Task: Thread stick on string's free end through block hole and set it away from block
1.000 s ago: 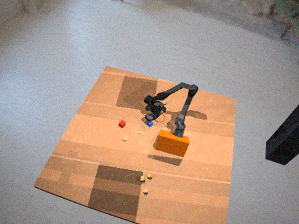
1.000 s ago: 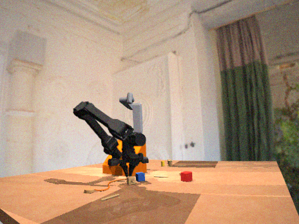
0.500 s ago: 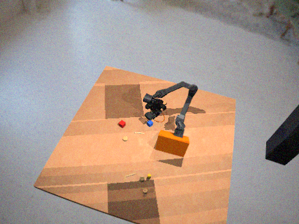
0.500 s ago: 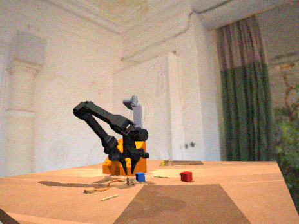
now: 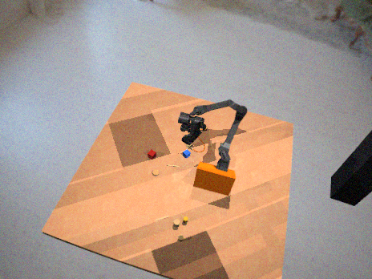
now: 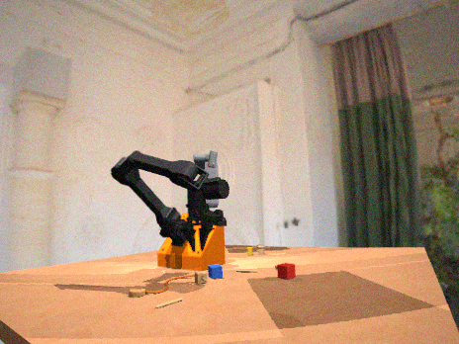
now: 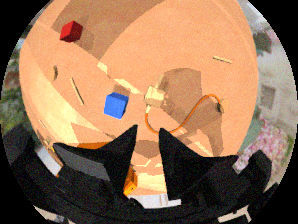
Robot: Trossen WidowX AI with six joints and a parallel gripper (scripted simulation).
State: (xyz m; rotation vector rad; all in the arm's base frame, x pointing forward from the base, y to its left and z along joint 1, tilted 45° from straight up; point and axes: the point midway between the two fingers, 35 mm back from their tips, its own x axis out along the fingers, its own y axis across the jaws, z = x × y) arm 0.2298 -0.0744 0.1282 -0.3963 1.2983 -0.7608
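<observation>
Right now my gripper tip is 20 mm short of the small wooden block, 10 mm to the left of it and 70 mm above it. The rest, counted from my gripper tip: wooden button (20 mm behind, 210 mm to the right, 80 mm below); then thin wooden stick (10 mm ahead, 10 mm to the right, 70 mm below); then blue cube (20 mm ahead, 60 mm to the left, 70 mm below).
</observation>
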